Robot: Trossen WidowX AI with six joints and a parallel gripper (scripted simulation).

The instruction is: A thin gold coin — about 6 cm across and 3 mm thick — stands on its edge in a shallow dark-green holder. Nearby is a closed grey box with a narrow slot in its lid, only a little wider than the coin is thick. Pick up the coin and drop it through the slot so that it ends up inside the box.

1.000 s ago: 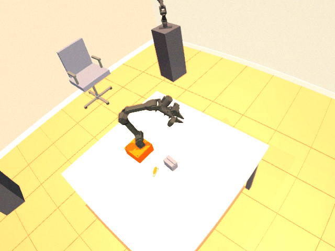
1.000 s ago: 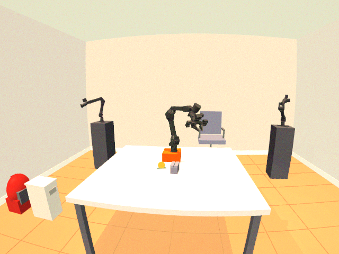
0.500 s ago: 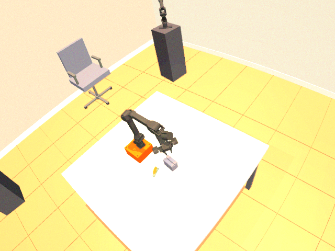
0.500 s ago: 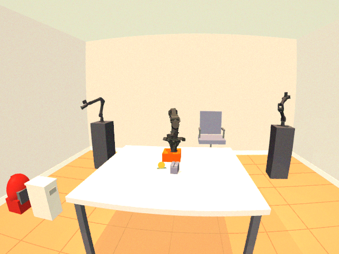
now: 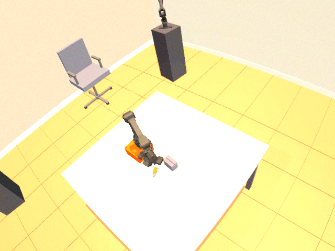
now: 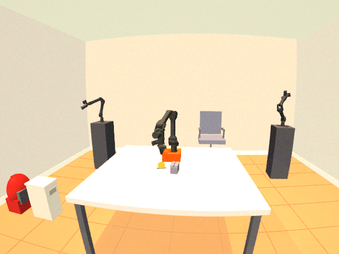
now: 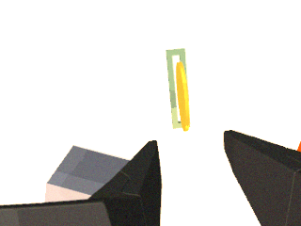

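My gripper tip is now 10 cm above the gold coin and 1 cm past it.
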